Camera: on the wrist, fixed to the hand. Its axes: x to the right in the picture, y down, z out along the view.
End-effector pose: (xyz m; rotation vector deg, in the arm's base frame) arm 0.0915 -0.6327 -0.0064 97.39 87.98 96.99
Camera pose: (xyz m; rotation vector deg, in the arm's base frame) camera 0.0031 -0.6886 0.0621 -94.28 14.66 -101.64
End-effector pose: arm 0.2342 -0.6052 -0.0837 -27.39 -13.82 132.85
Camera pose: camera 0.2498 -0.6162 -0.2073 61.25 -4.21 -119.55
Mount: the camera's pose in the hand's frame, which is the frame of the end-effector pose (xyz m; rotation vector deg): 0.0151 0.0360 -0.1188 -16.15 25.97 90.33
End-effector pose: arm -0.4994 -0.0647 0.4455 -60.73 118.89 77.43
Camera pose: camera -0.5322 -0.1695 0.5053 -20.58 -110.24 -72.98
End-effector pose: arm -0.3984 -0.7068 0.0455 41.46 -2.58 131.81
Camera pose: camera -0.4884 -0.6967 -0.0408 7.08 36.86 -134.46
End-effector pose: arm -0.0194 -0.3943 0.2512 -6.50 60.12 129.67
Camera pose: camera -0.0734 -0.4886 0.1893 -5.24 -35.68 -117.95
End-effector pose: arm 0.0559 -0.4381 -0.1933 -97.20 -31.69 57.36
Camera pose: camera 0.1590 -0.5039 -0.2192 -140.33 70.02 84.56
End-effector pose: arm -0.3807 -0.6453 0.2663 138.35 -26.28 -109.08
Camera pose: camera -0.2716 -0.7019 0.2891 72.82 -75.85 -35.40
